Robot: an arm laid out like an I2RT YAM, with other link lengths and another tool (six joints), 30 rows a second.
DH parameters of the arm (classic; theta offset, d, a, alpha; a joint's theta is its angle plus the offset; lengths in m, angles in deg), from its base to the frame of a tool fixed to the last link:
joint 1: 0 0.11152 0.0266 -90
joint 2: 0 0 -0.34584 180
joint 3: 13.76 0 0.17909 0
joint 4: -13.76 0.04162 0.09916 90
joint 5: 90 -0.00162 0 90
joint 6: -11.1 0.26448 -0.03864 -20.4
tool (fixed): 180 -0.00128 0 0
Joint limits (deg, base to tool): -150..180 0..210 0..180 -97..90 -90..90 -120..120
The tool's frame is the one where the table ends.
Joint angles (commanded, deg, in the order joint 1, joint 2, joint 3, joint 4, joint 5, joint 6), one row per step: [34.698 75.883 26.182 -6.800 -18.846 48.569]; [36.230 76.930 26.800 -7.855 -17.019 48.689]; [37.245 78.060 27.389 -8.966 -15.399 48.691]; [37.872 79.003 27.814 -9.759 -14.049 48.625]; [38.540 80.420 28.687 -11.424 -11.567 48.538]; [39.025 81.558 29.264 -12.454 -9.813 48.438]
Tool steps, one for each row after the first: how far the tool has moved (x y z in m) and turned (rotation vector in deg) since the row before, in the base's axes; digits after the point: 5 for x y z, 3 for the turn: [-0.00137 -0.00078 -0.00785 -2.083 0.383 0.447]; [-0.00061 -0.00255 -0.00812 -2.098 0.496 0.174]; [0.00038 -0.00295 -0.00657 -1.744 0.292 0.013]; [0.00232 -0.00756 -0.01037 -3.108 0.340 -0.421]; [0.00166 -0.00540 -0.00741 -2.247 0.212 -0.197]
